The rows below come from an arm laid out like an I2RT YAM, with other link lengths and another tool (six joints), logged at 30 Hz.
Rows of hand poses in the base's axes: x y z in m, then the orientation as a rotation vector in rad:
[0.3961, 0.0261, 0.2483, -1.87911, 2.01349, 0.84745]
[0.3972, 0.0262, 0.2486, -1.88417, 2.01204, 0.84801]
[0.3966, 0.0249, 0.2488, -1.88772, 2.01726, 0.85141]
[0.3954, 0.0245, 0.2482, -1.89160, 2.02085, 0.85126]
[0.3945, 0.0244, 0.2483, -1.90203, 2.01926, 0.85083]
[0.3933, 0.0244, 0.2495, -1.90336, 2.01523, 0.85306]
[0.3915, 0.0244, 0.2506, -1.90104, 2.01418, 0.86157]
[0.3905, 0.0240, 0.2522, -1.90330, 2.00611, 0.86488]
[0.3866, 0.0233, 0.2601, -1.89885, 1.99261, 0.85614]
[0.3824, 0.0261, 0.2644, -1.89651, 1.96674, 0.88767]
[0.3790, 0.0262, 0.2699, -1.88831, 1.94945, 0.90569]
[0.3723, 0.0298, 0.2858, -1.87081, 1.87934, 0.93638]
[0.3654, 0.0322, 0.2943, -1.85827, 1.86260, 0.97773]
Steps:
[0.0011, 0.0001, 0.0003, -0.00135, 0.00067, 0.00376]
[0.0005, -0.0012, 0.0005, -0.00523, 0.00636, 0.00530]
[-0.0007, -0.0016, -0.0001, -0.00933, 0.00902, 0.00687]
[-0.0016, -0.0017, 0.0000, -0.01347, 0.01017, 0.01397]
[-0.0028, -0.0017, 0.0012, -0.01097, 0.00972, 0.01625]
[-0.0046, -0.0017, 0.0023, -0.00667, 0.01403, 0.01644]
[-0.0056, -0.0021, 0.0039, -0.00183, 0.01233, 0.02055]
[-0.0095, -0.0028, 0.0118, 0.00598, -0.00132, 0.01974]
[-0.0137, 0.0000, 0.0161, 0.03230, 0.00467, 0.03042]
[-0.0171, 0.0001, 0.0216, 0.05213, 0.00550, 0.03285]
[-0.0238, 0.0037, 0.0375, 0.11258, -0.01420, 0.04641]
[-0.0307, 0.0061, 0.0460, 0.14063, 0.00228, 0.05035]

